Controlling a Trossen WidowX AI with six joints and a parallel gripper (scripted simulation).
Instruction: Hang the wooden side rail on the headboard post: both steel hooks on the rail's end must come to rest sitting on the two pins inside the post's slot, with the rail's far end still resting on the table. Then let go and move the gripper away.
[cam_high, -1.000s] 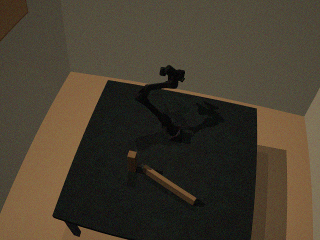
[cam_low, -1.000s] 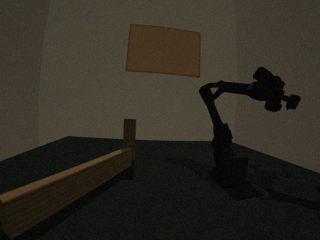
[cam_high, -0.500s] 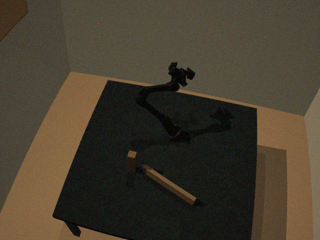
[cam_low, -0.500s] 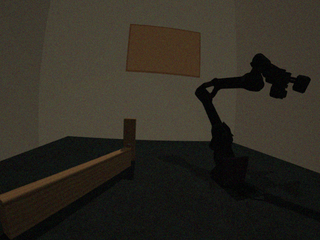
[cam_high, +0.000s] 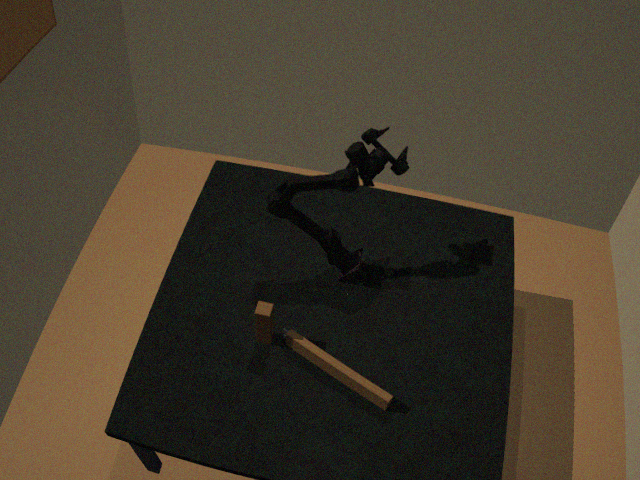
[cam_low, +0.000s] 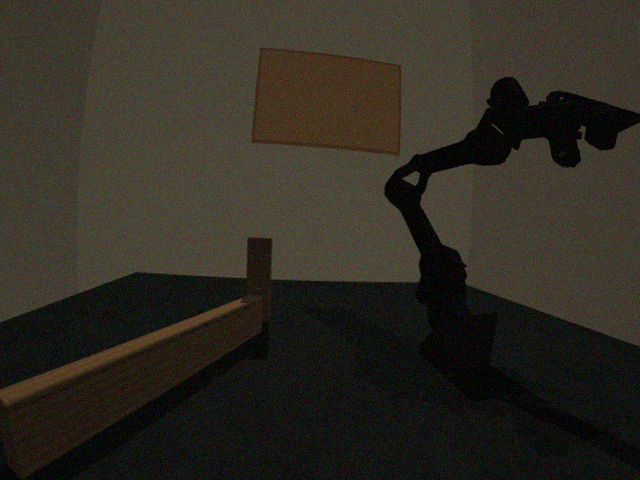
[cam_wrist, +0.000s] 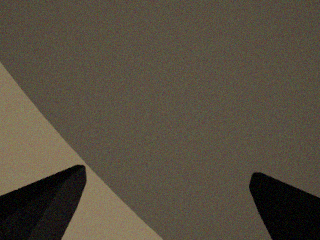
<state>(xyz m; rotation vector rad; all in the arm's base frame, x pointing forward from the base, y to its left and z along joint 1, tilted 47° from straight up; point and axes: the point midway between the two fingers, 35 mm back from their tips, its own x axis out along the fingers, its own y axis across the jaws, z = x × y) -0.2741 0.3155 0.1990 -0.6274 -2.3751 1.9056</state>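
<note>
The wooden headboard post is 620 mm ahead of my gripper tip, 290 mm to the right of it and 360 mm below it.
</note>
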